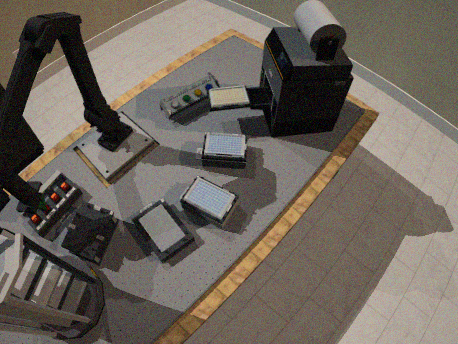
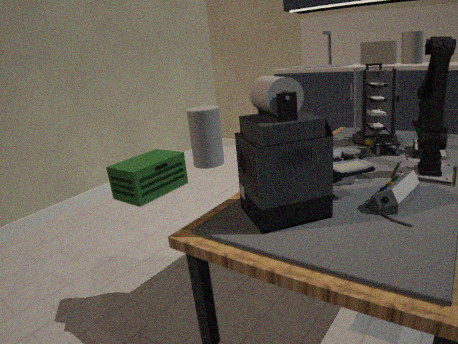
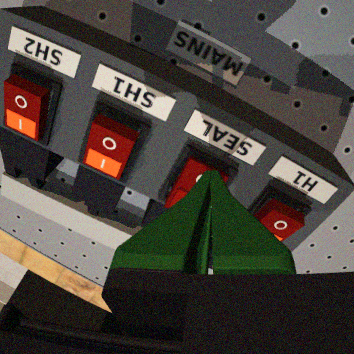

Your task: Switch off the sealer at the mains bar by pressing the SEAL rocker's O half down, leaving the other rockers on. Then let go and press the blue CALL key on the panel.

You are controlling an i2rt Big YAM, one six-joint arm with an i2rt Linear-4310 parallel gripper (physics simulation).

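Frame: origin at the arm's base, x left, y ahead, z down, level; centimetres.
Where they show: gripper, between the fingertips: (image 1: 45, 210) (image 3: 211, 179); arm's base, origin of its link: (image 1: 115, 136) (image 2: 429, 170).
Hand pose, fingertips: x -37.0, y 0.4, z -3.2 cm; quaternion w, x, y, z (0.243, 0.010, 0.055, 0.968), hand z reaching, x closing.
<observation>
Things, the pixels of their top centre, and the offset from my fingertips. "spot": a spot on its surface instead.
- mains bar, a spot on its surface: (image 3: 165, 135) spot: dx +3.0, dy +0.8, dz +1.0 cm
- SEAL rocker, centre of its top: (image 3: 194, 196) dx +0.4, dy -1.1, dz -0.4 cm
- SH2, centre of its top: (image 3: 17, 113) dx +10.4, dy -0.5, dz -0.3 cm
- SH1, centre of its top: (image 3: 104, 154) dx +5.4, dy -0.8, dz -0.3 cm
- H1, centre of its top: (image 3: 273, 233) dx -4.6, dy -1.4, dz -0.3 cm
- key panel, centre of its top: (image 1: 188, 88) (image 2: 398, 177) dx +65.5, dy +13.7, dz -3.4 cm
- black machine with a white roll, centre of its top: (image 1: 319, 11) (image 2: 277, 75) dx +82.9, dy +50.7, dz -40.6 cm
- grey-topped holder, centre of its top: (image 1: 161, 227) (image 2: 346, 150) dx +17.9, dy +36.4, dz +1.2 cm
- dark device, centre of its top: (image 1: 84, 227) (image 2: 384, 137) dx +3.9, dy +18.1, dz -2.6 cm
The mains bar (image 1: 75, 190) (image 3: 165, 135) carries red rockers. My gripper (image 3: 211, 179) is shut and empty, its green fingertips at the O half of the SEAL rocker (image 3: 191, 172), hiding part of it; contact is hard to judge. The visible part of SEAL's I half is dark red, unlit. SH2 (image 3: 25, 110) and SH1 (image 3: 111, 145) show lit orange I halves. H1 (image 3: 281, 219) shows a sliver of orange above the fingers' edge. The key panel (image 1: 172, 111) (image 2: 407, 187) lies across the table, with its blue CALL key (image 1: 208, 87) beside the white, green and yellow keys.
The black machine with a white roll (image 1: 310, 85) (image 2: 285, 165) stands at the table's far end, a plate on its tray. Two blue-topped plates (image 1: 225, 145) (image 1: 209, 197) and a grey-topped holder (image 1: 161, 227) lie mid-table. A dark device (image 1: 90, 232) and a rack stand close to the mains bar.
</observation>
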